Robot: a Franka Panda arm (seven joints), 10 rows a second.
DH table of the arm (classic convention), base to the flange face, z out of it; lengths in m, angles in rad. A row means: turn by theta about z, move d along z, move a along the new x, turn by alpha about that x. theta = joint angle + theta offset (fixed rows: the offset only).
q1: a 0; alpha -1.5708; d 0.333; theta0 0
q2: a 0; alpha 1.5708; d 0; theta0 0
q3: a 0.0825; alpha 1.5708; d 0.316; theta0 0
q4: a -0.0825; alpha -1.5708; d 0; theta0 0
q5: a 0; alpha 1.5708; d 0.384; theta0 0
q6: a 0.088; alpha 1.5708; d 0; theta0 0
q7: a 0; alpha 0; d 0.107; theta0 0
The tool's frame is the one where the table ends.
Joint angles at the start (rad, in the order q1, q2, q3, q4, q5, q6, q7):
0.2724, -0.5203, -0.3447, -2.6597, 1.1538, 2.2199, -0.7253
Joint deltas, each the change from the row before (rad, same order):
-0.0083, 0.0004, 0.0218, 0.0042, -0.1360, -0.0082, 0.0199
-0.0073, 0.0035, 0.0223, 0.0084, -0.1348, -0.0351, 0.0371
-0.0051, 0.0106, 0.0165, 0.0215, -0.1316, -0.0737, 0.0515
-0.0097, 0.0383, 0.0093, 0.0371, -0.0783, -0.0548, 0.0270
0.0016, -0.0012, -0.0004, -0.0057, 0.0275, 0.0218, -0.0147
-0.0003, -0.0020, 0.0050, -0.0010, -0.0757, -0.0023, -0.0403
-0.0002, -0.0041, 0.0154, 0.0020, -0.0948, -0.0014, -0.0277
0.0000, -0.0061, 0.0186, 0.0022, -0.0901, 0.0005, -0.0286
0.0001, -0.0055, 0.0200, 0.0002, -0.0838, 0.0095, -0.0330
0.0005, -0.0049, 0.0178, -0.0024, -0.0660, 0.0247, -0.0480
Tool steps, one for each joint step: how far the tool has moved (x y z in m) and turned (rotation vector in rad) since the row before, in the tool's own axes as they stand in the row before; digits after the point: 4 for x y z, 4 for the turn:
-0.0031, -0.0019, 0.0032, -0.0825, -0.0831, -0.0756
-0.0038, -0.0039, 0.0052, -0.0698, -0.1016, -0.0569
-0.0028, -0.0053, 0.0050, -0.0539, -0.1229, -0.0346
0.0046, 0.0024, 0.0026, -0.0399, -0.0827, -0.0075
0.0010, 0.0005, 0.0001, 0.0094, 0.0272, -0.0003
-0.0025, 0.0014, 0.0009, -0.0537, -0.0427, -0.0807
-0.0013, -0.0021, 0.0010, -0.0699, -0.0556, -0.0881
-0.0001, -0.0036, 0.0002, -0.0682, -0.0526, -0.0905
0.0010, -0.0034, 0.0001, -0.0683, -0.0462, -0.0924
0.0025, -0.0024, -0.0007, -0.0634, -0.0276, -0.0974

